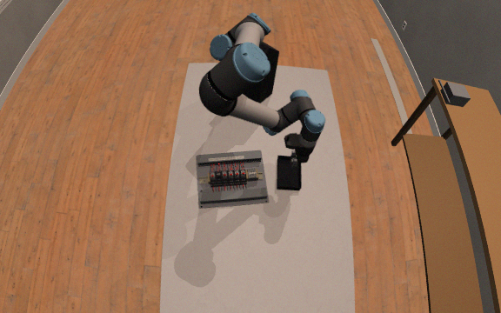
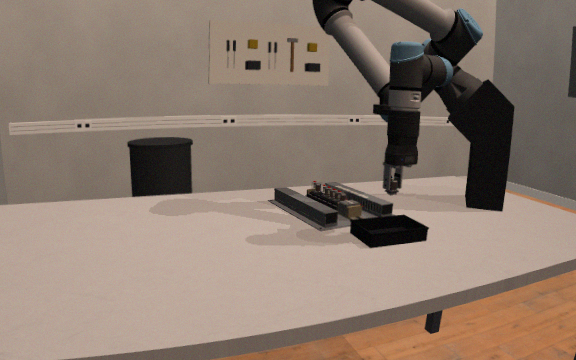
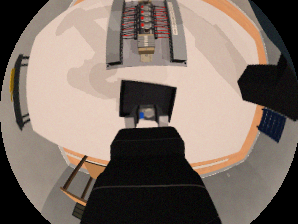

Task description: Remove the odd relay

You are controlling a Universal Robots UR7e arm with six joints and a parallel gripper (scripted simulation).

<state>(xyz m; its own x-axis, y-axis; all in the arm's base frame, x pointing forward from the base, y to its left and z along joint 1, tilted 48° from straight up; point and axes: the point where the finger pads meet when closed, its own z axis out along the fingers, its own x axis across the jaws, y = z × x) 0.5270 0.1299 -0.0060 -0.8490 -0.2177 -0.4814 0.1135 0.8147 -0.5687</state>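
My gripper is now 130 mm above the black parts tray. The rest, counted from my hand: red-button relay (350 mm to the right, 90 mm below, 50 mm behind); then grey relay panel (270 mm to the right, 120 mm below, 40 mm behind).
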